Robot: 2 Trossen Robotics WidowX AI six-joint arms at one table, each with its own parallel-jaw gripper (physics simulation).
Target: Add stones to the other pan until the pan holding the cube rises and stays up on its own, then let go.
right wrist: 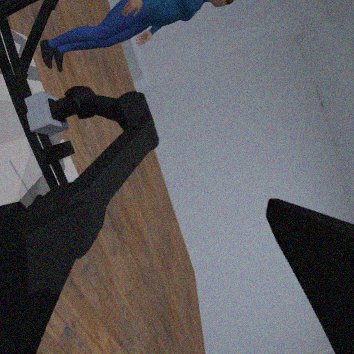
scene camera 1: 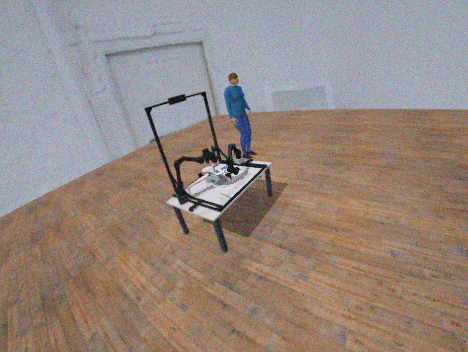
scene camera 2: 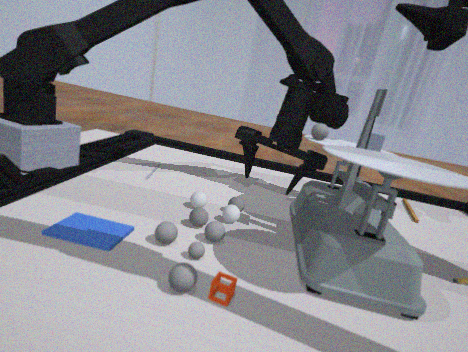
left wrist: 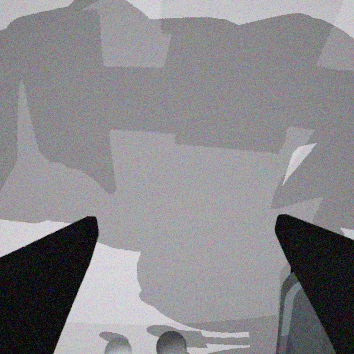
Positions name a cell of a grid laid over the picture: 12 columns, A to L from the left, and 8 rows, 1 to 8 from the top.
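Scene camera 2: blue flat pad (scene camera 2: C6) on the table, my left gripper (scene camera 2: G5), grey balance scale (scene camera 2: I6). Left wrist view: left gripper (left wrist: G6). Right wrist view: my right gripper (right wrist: G5), open, holding nothing. Grey balance scale out of frame in the right wrist view. Blue flat pad out of frame in the right wrist view.
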